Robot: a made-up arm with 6 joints. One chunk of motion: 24 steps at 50 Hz.
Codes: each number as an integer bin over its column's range. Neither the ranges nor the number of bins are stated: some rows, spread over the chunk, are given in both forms.
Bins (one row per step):
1: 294 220 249 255 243 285
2: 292 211 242 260 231 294
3: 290 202 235 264 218 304
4: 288 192 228 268 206 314
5: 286 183 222 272 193 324
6: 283 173 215 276 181 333
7: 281 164 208 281 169 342
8: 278 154 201 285 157 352
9: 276 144 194 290 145 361
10: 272 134 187 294 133 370
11: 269 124 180 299 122 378
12: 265 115 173 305 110 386
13: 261 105 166 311 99 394
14: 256 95 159 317 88 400
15: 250 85 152 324 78 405
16: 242 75 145 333 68 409
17: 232 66 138 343 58 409
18: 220 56 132 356 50 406
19: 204 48 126 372 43 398
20: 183 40 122 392 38 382
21: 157 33 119 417 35 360
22: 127 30 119 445 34 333
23: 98 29 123 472 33 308
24: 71 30 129 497 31 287
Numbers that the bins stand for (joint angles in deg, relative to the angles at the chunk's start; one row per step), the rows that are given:
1: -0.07 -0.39 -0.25 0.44 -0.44 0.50
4: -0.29 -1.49 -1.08 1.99 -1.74 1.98
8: -0.66 -2.97 -2.13 4.02 -3.47 3.91
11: -1.00 -4.15 -2.95 5.69 -4.70 5.23
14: -1.48 -5.28 -3.78 7.84 -5.90 6.35
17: -2.37 -6.42 -4.60 10.95 -6.96 6.81
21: -5.16 -7.71 -5.34 19.78 -7.77 4.32
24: -8.36 -7.83 -4.95 29.33 -7.91 0.60
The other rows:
2: -0.14 -0.74 -0.53 1.04 -0.86 0.96
3: -0.22 -1.09 -0.80 1.51 -1.32 1.47
5: -0.37 -1.84 -1.31 2.47 -2.20 2.49
6: -0.48 -2.23 -1.59 2.95 -2.62 2.94
7: -0.55 -2.58 -1.86 3.54 -3.05 3.40
9: -0.74 -3.36 -2.41 4.62 -3.89 4.37
10: -0.89 -3.76 -2.68 5.10 -4.32 4.83
12: -1.15 -4.50 -3.23 6.41 -5.13 5.64
13: -1.30 -4.89 -3.50 7.13 -5.51 6.05
15: -1.70 -5.67 -4.05 8.68 -6.25 6.61
16: -2.00 -6.06 -4.32 9.75 -6.60 6.81
18: -2.82 -6.81 -4.83 12.50 -7.24 6.66
19: -3.41 -7.12 -5.07 14.41 -7.49 6.25
20: -4.20 -7.43 -5.23 16.79 -7.66 5.44
22: -6.28 -7.83 -5.34 23.12 -7.80 2.94
23: -7.36 -7.86 -5.19 26.34 -7.84 1.67

